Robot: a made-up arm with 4 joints.
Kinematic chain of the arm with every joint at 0, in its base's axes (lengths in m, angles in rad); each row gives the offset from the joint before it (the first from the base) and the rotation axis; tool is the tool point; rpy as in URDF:
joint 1: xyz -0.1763 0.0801 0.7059 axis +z
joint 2: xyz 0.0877 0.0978 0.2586 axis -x
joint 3: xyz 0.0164 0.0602 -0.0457 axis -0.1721 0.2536 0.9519
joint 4: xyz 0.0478 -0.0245 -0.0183 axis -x
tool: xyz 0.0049 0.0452 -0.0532 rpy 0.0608 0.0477 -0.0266
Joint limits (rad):
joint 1: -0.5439..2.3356
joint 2: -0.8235..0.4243
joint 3: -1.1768..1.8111
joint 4: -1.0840..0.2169
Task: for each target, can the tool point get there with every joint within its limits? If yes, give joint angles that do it. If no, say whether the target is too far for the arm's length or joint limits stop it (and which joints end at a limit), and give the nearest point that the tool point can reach.
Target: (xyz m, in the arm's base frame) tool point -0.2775 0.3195 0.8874
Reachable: yes | joints 0.8520 -0.2547 0.7272 -0.3733
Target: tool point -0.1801 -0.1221 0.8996
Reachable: no: joint limits stop it (at a limit: joint 1, joint 3) | nearest point -0.3298 -0.0001 0.8656 | short by 0.196 m
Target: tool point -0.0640 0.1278 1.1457
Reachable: no: joint limits stop it (at a limit: joint 1, joint 2, joint 4) | nearest point 0.0303 0.2250 1.0129 | short by 0.190 m
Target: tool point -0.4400 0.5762 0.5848
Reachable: no: too far | nearest point -0.2931 0.2998 0.8525 | short by 0.412 m
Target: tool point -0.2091 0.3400 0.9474
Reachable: yes | joints 0.8707 -0.6407 -0.6510 -0.5772
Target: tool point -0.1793 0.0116 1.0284
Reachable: no: joint limits stop it (at a limit: joint 1, joint 2, joint 3, joint 4) | nearest point -0.3650 -0.0308 0.9909 | short by 0.194 m
